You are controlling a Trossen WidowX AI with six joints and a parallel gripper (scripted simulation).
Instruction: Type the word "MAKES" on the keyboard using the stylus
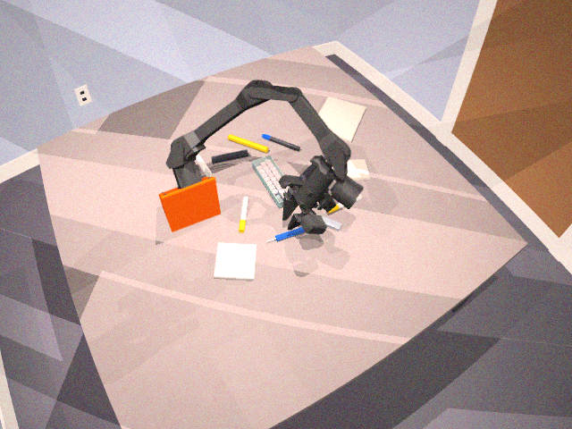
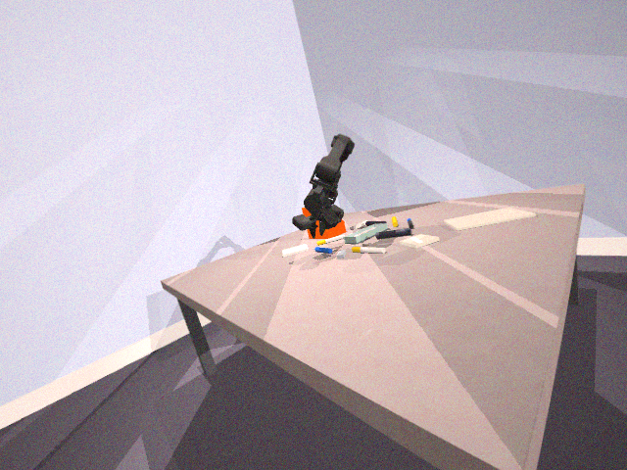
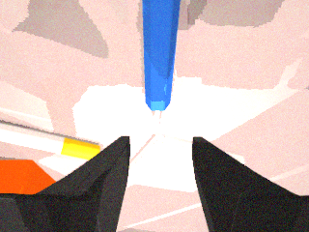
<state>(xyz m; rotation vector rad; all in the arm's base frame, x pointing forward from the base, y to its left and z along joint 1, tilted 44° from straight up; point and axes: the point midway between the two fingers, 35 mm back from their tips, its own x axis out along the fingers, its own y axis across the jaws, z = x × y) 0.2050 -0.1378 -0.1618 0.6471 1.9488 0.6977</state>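
Now: gripper tip 20 mm past the stylus and 50 mm above it. From my gripper tip the other things lie so: grey block (130 mm ahead, 30 mm to the right, 50 mm below); white pad (160 mm behind, 50 mm below).
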